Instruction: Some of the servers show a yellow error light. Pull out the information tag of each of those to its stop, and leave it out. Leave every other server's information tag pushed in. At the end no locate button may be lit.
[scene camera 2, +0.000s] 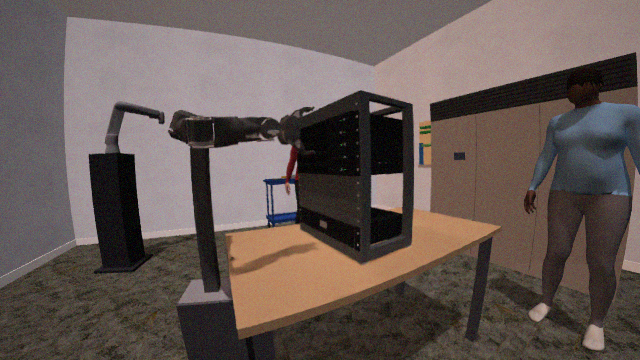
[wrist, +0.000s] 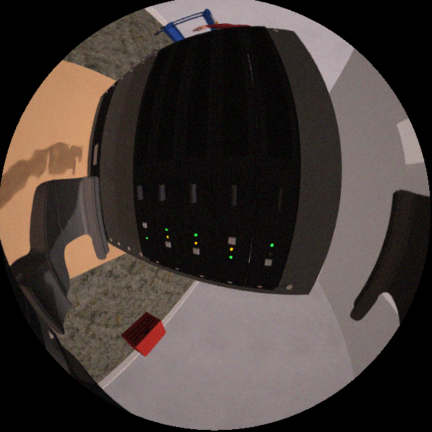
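Observation:
The black server rack (scene camera 2: 365, 200) (wrist: 320, 165) stands on the table. In the wrist view five servers show side by side. Yellow lights show on three: one at the right (wrist: 231, 249), one in the middle (wrist: 196, 243) and one left of it (wrist: 167, 237). The far-right server (wrist: 272, 245) and the far-left server (wrist: 146, 238) show green lights. Each has a dark tag, such as the second from right (wrist: 234, 195); how far the tags stand out is unclear. The grey locate buttons, such as one (wrist: 232, 240), look unlit. My gripper (scene camera 2: 306, 131) (wrist: 202, 242) is open and empty before the rack front.
The wooden table (scene camera 2: 280, 295) (wrist: 55, 110) carries the rack. A person in a blue top (scene camera 2: 592, 150) stands at the right. A blue cart (scene camera 2: 283, 218) and a person in red (scene camera 2: 291, 167) are behind the rack. A red box (wrist: 145, 335) shows low in the wrist view.

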